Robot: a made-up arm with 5 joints.
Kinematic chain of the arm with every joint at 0, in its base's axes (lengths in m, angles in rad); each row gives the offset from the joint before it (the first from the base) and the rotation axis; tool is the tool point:
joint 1: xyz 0 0 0.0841 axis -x
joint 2: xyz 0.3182 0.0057 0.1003 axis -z
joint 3: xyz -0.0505 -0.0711 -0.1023 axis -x
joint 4: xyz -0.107 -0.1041 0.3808 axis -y
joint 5: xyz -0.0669 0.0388 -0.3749 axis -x
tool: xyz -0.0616 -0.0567 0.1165
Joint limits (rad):
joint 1: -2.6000..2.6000
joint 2: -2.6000..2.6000
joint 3: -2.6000..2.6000
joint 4: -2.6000..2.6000
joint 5: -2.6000..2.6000
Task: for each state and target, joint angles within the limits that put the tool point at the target. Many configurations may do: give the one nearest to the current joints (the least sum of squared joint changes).
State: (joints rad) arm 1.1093 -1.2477 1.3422 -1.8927 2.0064
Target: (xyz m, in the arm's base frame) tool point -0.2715 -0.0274 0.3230
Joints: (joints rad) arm 1.1698 -1.0528 1.3050 -1.4483 1.6415
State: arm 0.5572 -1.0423 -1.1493 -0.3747 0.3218
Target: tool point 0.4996 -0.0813 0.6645
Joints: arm 1.1324 -1.1313 -0.8782 -1.0449 0.3498
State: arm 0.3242 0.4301 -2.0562 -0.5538 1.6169
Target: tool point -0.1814 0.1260 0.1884
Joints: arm -0.1341 0.7361 -1.4028 -0.6190 1.7537
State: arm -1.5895 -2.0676 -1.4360 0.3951 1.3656
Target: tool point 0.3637 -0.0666 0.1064
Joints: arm -1.7525 -2.1937 -1.0772 0.7272 2.0318
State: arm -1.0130 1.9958 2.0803 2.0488 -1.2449
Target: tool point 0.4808 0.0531 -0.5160
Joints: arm -1.0505 2.3995 2.4162 2.4318 -1.5296
